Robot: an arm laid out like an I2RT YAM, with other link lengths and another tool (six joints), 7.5 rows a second.
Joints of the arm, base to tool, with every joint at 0 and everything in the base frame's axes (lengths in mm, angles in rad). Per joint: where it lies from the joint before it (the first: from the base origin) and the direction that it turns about. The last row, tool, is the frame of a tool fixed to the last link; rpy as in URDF.
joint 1: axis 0 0 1 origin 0 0 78.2
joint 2: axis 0 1 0 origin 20.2 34.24 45.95
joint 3: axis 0 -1 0 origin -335.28 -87.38 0
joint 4: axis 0 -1 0 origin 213.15 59.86 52.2
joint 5: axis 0 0 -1 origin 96.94 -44.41 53.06
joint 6: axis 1 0 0 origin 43.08 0 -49
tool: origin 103 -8 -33 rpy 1.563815 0.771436 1.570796
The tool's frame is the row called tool.
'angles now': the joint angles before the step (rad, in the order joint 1, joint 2, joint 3, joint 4, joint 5, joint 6). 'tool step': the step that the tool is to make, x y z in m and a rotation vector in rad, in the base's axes. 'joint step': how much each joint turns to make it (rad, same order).
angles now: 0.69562 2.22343 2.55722 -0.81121 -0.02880 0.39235
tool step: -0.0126 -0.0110 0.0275 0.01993 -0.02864 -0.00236
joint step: 0.00041 -0.05409 0.00010 -0.01947 0.00384 -0.00152
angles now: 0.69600 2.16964 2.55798 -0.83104 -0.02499 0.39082
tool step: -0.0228 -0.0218 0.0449 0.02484 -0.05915 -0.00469
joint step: 0.00031 -0.09278 -0.00035 -0.03140 0.01214 -0.01529
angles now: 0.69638 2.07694 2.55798 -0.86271 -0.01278 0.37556
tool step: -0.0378 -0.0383 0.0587 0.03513 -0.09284 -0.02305
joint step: 0.00103 -0.15664 -0.05183 -0.01096 0.03346 -0.02292
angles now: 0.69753 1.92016 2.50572 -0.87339 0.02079 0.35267
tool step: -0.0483 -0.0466 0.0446 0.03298 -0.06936 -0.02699
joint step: 0.00075 -0.18382 -0.09991 -0.00913 0.03166 -0.01183
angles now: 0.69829 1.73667 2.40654 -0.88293 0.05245 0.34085
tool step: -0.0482 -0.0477 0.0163 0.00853 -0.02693 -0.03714
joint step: 0.00078 -0.18521 -0.14242 -0.01646 0.03931 -0.00305
